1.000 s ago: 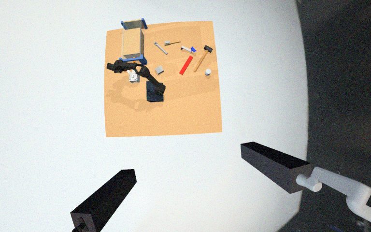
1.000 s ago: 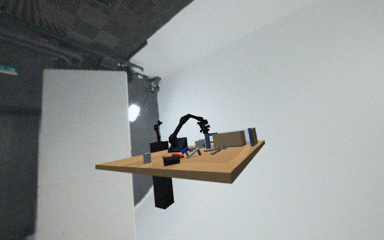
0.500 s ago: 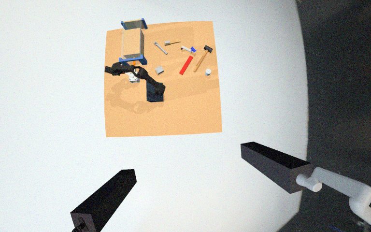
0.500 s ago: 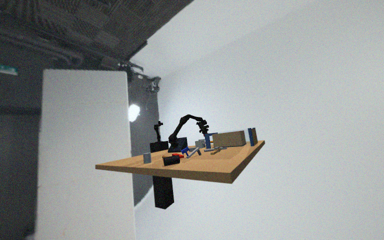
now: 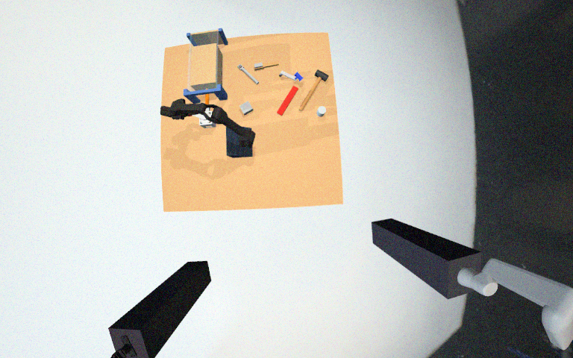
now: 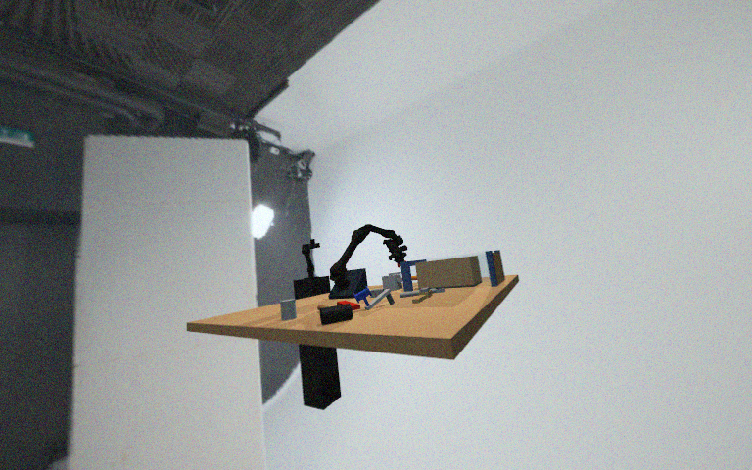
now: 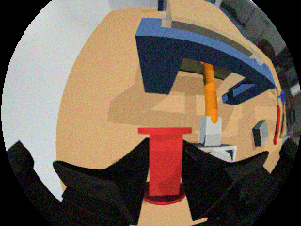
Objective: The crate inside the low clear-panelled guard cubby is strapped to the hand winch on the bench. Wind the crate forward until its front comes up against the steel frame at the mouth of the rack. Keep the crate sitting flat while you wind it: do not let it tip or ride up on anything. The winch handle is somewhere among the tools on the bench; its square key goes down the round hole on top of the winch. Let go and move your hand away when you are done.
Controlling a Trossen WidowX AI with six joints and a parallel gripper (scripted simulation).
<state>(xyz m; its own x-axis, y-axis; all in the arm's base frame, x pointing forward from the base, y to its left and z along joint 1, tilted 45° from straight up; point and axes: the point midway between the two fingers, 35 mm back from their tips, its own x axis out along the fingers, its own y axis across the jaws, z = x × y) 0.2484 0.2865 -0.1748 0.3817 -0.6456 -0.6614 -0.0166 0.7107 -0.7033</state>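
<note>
Right now my gripper tip is 30 mm to the left of the winch handle, 30 mm past it and 30 mm above it. Also, from my gripper tip: winch 100 mm to the right, 100 mm below, 80 mm behind; red knob 20 mm behind; blue steel frame 100 mm to the right, 100 mm ahead, 30 mm below.
</note>
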